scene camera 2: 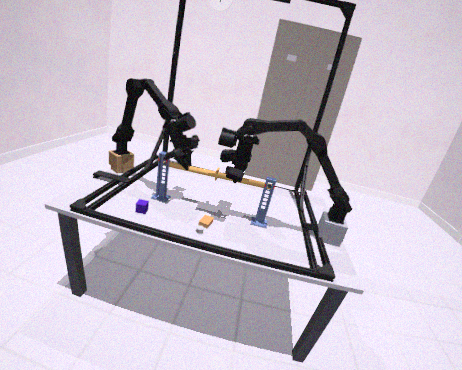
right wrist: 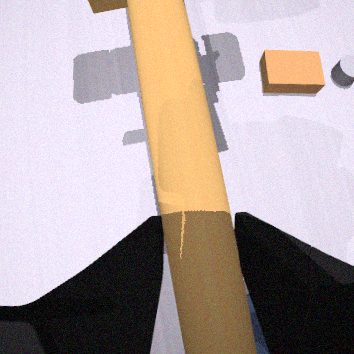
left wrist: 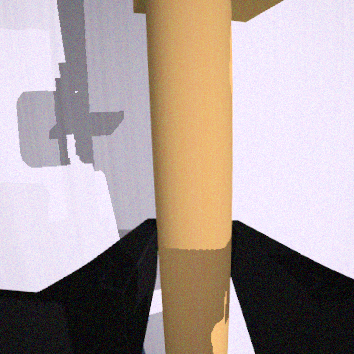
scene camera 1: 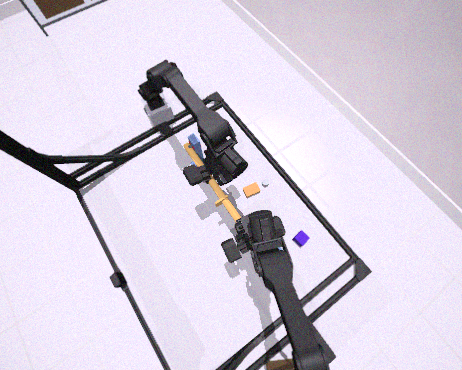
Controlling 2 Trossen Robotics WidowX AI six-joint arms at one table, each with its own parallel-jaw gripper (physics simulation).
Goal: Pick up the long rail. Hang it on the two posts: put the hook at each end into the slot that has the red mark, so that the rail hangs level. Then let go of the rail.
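Pixels of known places: left gripper, fingertip midpoint: (scene camera 2: 235, 180) (left wrist: 191, 230) (scene camera 1: 210, 181); right gripper, fingertip midpoint: (scene camera 2: 189, 169) (right wrist: 198, 224); left arm's base, link origin: (scene camera 2: 335, 219) (scene camera 1: 155, 102); right arm's base, link origin: (scene camera 2: 121, 152).
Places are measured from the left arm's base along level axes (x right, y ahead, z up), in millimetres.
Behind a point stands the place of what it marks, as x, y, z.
The long yellow rail (scene camera 1: 230, 207) {-47, 579, 74} (scene camera 2: 200, 170) {-61, 611, 67} (left wrist: 192, 125) {-44, 499, 75} (right wrist: 170, 100) {-50, 623, 72} is in the air above the table, with its ends by the tops of two blue posts. One post (scene camera 2: 162, 180) {-89, 772, -18} stands at the left in scene camera 2. The other post (scene camera 2: 265, 200) {-38, 311, 4} (scene camera 1: 195, 144) {-46, 333, 108} has a red mark near its top, where the rail's end overlaps it. Whether either hook sits in a slot cannot be told. My left gripper (scene camera 1: 209, 177) {-33, 459, 55} (scene camera 2: 235, 175) {-33, 459, 55} (left wrist: 191, 230) {-33, 459, 55} and my right gripper (scene camera 1: 240, 228) {-56, 665, 56} (scene camera 2: 186, 165) {-56, 665, 56} (right wrist: 198, 224) {-56, 665, 56} are both shut on the rail, one each side of its middle crosspiece.
An orange block (scene camera 1: 251, 190) {-175, 519, -80} (scene camera 2: 205, 221) {-195, 513, -80} (right wrist: 292, 70) {-175, 520, -80} and a small grey cylinder (scene camera 1: 265, 184) {-239, 524, -82} (scene camera 2: 199, 230) {-258, 513, -84} (right wrist: 345, 72) {-235, 524, -80} lie on the table near the rail. A purple cube (scene camera 1: 301, 238) {-235, 774, -60} (scene camera 2: 142, 206) {-256, 760, -67} lies farther along. Black frame bars edge the table.
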